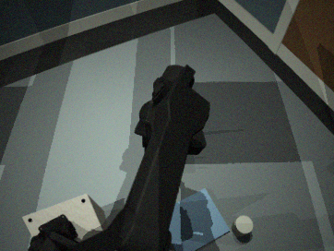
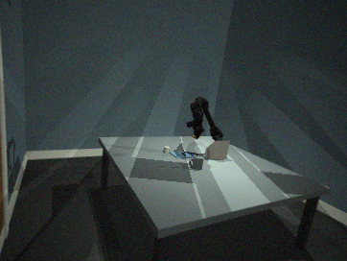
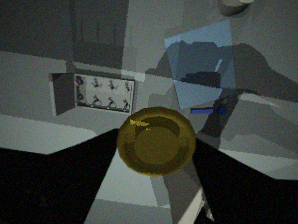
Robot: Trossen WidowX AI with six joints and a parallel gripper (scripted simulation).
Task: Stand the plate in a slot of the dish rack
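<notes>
Right now my gripper tip is 4 cm short of the dish rack, 10 cm to the right of it and 15 cm above it. Round my gripper tip: plate: 1 cm above; then white cup: 13 cm ahead, 19 cm to the right, 15 cm below.
</notes>
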